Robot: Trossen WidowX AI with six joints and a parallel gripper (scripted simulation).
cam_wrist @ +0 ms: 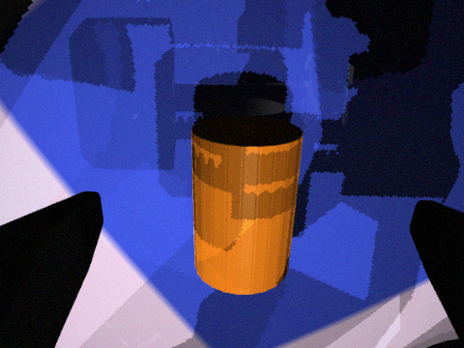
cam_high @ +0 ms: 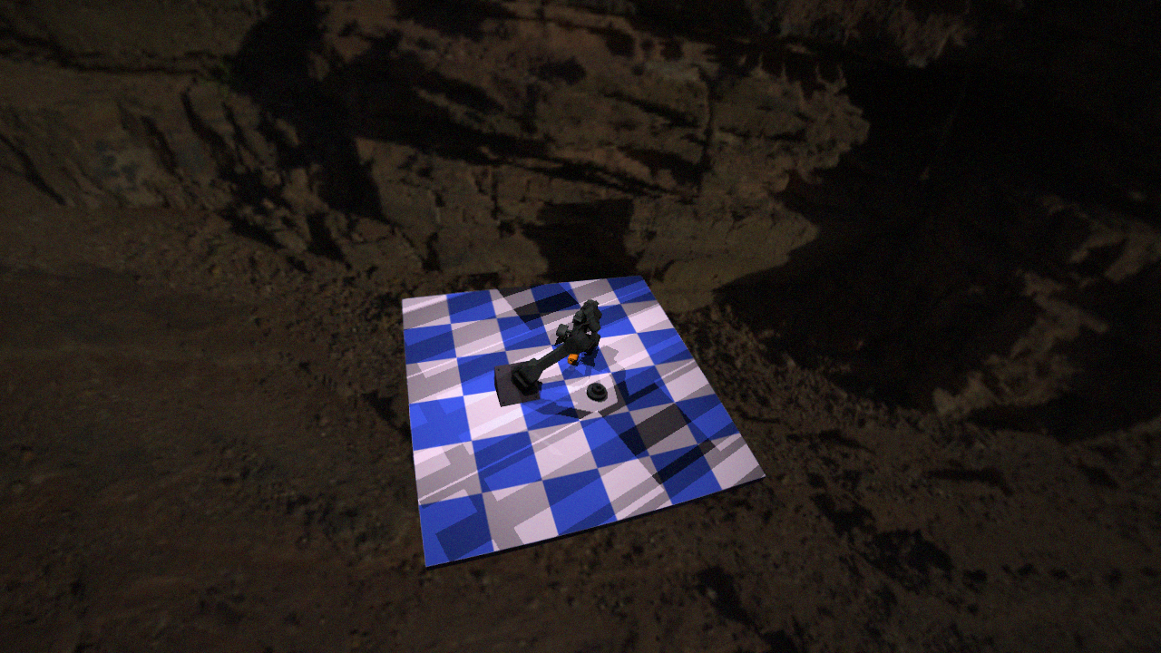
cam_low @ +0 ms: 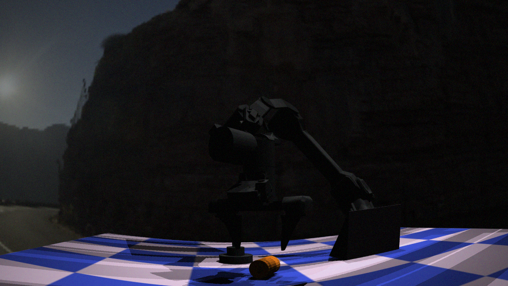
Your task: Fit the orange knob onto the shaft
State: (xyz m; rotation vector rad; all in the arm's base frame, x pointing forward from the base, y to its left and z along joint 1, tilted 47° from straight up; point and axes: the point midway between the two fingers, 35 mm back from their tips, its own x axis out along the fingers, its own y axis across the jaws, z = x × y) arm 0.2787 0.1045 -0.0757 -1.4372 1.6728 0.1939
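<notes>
Right now the orange knob is 1 cm behind my gripper tip, 1 cm to the right of it and 4 cm below it. Round my gripper tip: pedestal (4 cm ahead, 22 cm to the right, 3 cm below).
</notes>
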